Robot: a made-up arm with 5 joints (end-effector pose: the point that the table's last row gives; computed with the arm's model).
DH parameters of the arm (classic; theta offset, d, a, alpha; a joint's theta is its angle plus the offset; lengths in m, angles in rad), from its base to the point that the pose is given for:
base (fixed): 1.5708 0.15 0 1.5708
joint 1: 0 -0.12 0.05 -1.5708
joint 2: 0 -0.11 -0.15 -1.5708
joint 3: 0 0.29 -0.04 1.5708
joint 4: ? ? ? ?
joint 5: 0 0.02 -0.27 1.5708
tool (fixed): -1.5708 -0.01 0 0
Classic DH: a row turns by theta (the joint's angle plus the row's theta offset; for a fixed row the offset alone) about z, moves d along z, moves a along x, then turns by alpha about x.
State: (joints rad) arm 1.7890 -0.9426 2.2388 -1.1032 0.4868
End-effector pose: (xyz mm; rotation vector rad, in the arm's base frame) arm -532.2 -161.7 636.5 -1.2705 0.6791 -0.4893
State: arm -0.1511 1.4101 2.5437 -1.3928 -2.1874
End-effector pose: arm 183.4 -210.0 381.5 0.4428 -0.9751 2.3138
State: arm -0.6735 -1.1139 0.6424 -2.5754 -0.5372
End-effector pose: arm -431.1 2.7 -492.3 0.5844 1.8659 1.6994
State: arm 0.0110 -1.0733 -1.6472 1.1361 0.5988
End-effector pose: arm -228.9 -15.7 -159.9 0.2600 -1.3824 -0.3861
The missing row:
joint 4: 0 -0.15 -0.11 -1.5708
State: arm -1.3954 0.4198 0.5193 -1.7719 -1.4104
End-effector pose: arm -366.5 -547.2 503.7 -0.2438 -1.3839 0.2706
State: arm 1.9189 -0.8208 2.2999 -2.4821 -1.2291
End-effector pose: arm -779.0 -55.6 98.8 -0.0713 -1.1438 -1.4076
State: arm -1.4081 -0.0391 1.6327 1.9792 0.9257
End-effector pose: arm -148.4 -171.3 165.1 1.4179 -2.0461 -1.1190
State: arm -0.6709 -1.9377 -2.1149 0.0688 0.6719
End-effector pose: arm 12.8 -27.1 -377.8 0.4438 -1.7607 -0.9479
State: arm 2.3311 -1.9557 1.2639 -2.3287 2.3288
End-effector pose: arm -147.4 -192.5 388.6 1.4458 -1.4128 -0.9648
